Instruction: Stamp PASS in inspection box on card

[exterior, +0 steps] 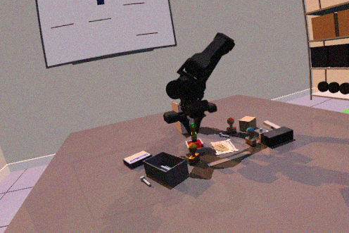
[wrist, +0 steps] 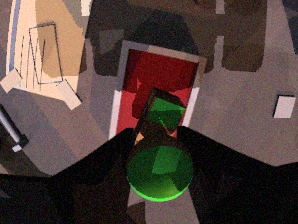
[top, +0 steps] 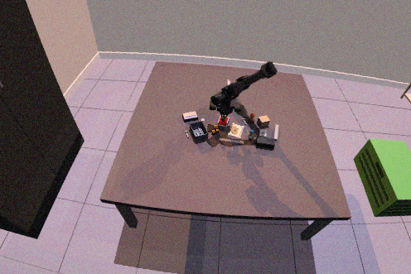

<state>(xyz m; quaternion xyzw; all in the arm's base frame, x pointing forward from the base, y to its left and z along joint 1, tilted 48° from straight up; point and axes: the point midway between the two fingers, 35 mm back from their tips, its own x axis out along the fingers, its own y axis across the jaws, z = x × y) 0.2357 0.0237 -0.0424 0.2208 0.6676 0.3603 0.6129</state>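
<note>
Now: gripper tip 5 cm above the red ink pad. Also, from my gripper tip: yellow-knobbed stamp (10 cm ahead, 3 cm to the right, 3 cm below); then cream card (9 cm to the left, 6 cm below, 5 cm ahead); then green-knobbed stamp (right at my gripper tip).
</note>
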